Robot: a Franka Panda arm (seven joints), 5 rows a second.
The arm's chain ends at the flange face. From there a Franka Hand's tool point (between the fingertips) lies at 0.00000 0.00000 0.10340 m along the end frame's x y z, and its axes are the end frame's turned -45 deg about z.
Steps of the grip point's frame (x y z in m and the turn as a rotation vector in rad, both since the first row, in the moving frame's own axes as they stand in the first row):
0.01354, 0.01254, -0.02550, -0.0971, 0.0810, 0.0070
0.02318, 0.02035, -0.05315, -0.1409, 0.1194, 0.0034
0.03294, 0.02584, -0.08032, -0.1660, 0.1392, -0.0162
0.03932, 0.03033, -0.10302, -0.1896, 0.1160, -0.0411
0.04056, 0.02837, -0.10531, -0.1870, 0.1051, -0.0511
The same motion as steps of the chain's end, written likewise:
0.00546, -0.00193, -0.02467, -0.0114, 0.1259, 0.0070
0.01186, -0.00360, -0.05139, -0.0152, 0.1841, 0.0034
0.01941, -0.00678, -0.07790, -0.0190, 0.2158, -0.0162
0.02699, -0.01124, -0.10048, -0.0520, 0.2161, -0.0411
0.02740, -0.01402, -0.10294, -0.0579, 0.2065, -0.0511

